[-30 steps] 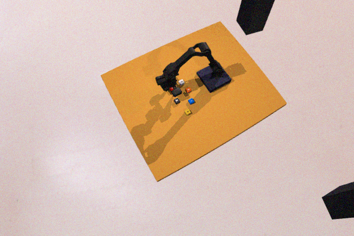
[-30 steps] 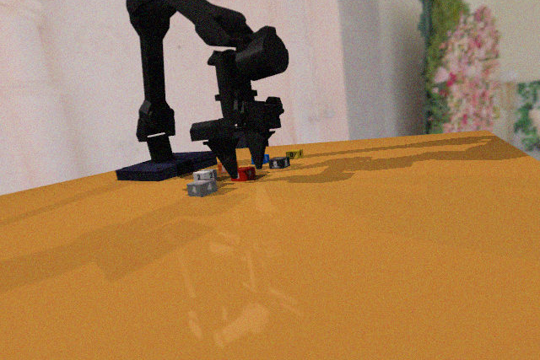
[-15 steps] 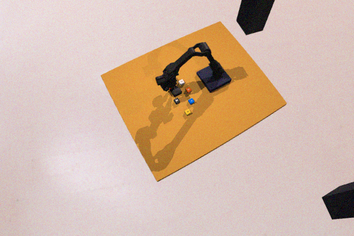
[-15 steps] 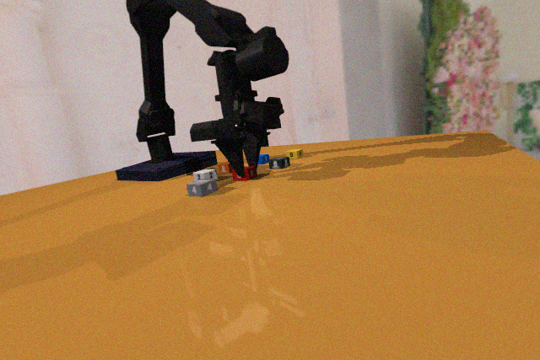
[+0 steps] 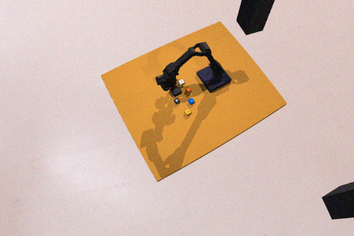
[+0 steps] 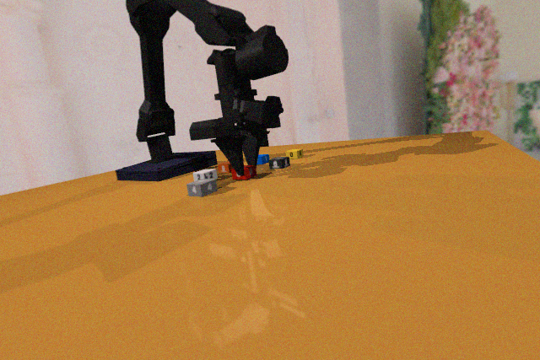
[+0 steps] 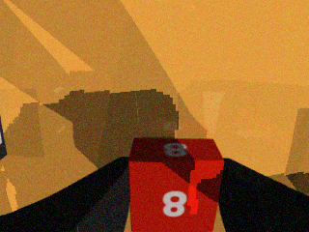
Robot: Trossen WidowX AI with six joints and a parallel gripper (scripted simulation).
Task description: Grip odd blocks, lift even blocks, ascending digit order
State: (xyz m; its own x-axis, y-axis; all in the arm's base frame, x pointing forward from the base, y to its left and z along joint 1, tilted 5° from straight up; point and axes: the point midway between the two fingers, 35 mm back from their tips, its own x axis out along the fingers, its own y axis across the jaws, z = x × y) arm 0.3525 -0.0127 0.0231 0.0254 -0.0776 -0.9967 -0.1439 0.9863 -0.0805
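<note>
The red block is 10 mm behind my gripper tip. Also, from my gripper tip: black block (100 mm to the left); then white block (90 mm behind, 30 mm to the right); then grey block (90 mm to the right).
</note>
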